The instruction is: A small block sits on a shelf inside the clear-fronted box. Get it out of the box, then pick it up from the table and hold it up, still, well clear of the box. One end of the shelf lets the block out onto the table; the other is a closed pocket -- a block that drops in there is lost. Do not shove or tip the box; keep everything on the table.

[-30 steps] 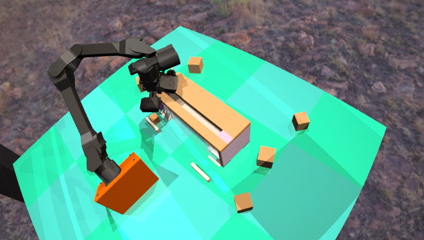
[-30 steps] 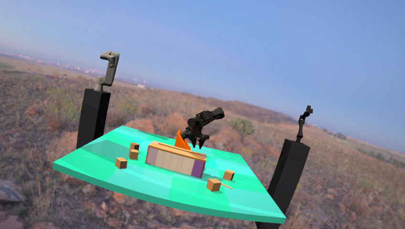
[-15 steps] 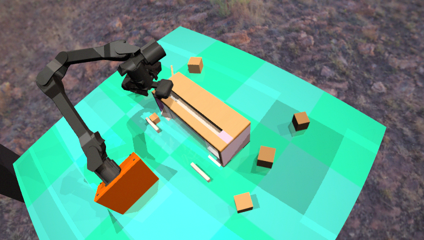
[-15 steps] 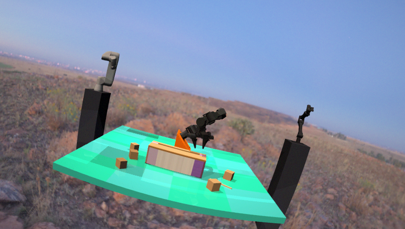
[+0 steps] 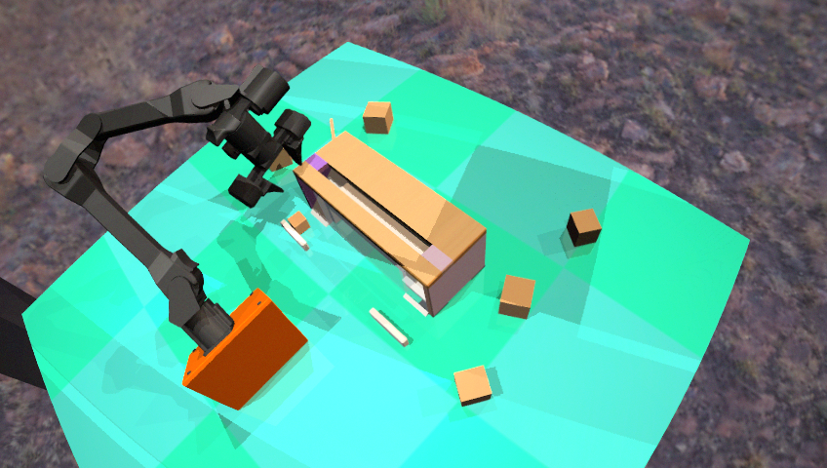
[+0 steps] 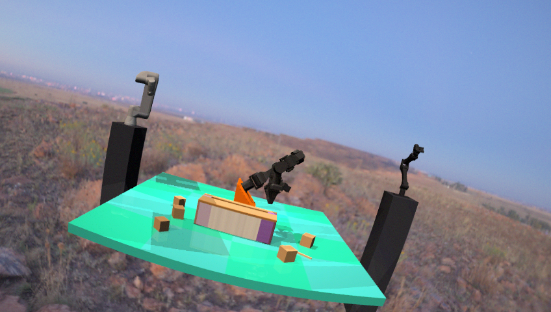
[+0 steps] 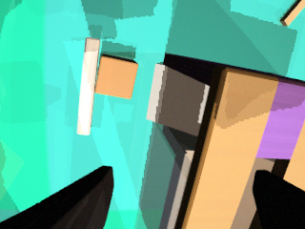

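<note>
Right now the tan block is 140 mm below my gripper tip, 30 mm behind it and 20 mm to the left of it. Round my gripper tip: long tan box (140 mm to the right, 90 mm below, 60 mm ahead).
</note>
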